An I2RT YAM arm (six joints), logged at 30 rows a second.
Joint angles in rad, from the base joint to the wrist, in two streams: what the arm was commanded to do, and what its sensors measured. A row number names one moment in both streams.
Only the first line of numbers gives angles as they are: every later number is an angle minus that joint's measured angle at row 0.
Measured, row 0: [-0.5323 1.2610 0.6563 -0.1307 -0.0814 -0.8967]
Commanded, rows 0 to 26: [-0.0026 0.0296 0.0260 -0.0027 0.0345 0.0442]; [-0.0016 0.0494 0.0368 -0.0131 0.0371 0.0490]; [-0.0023 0.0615 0.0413 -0.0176 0.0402 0.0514]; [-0.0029 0.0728 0.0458 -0.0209 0.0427 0.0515]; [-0.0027 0.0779 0.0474 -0.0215 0.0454 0.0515]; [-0.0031 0.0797 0.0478 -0.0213 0.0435 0.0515]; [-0.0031 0.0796 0.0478 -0.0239 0.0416 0.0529]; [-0.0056 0.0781 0.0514 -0.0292 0.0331 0.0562]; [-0.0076 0.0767 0.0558 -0.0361 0.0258 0.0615]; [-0.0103 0.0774 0.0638 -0.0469 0.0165 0.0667]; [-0.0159 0.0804 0.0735 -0.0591 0.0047 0.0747]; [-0.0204 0.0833 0.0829 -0.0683 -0.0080 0.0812]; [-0.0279 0.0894 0.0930 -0.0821 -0.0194 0.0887]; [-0.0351 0.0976 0.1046 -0.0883 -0.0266 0.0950]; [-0.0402 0.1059 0.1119 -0.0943 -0.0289 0.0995]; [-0.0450 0.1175 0.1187 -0.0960 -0.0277 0.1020]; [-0.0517 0.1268 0.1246 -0.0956 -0.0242 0.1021]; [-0.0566 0.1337 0.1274 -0.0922 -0.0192 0.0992]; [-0.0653 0.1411 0.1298 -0.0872 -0.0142 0.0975]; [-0.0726 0.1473 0.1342 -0.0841 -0.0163 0.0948]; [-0.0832 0.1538 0.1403 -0.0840 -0.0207 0.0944]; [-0.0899 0.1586 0.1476 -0.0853 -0.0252 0.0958]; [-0.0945 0.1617 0.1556 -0.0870 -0.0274 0.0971]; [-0.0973 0.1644 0.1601 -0.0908 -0.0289 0.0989]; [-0.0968 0.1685 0.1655 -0.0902 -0.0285 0.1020]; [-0.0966 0.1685 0.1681 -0.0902 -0.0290 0.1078]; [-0.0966 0.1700 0.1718 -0.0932 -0.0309 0.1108]
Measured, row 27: [-0.0821 0.1583 0.1511 -0.1102 -0.0580 0.1042]
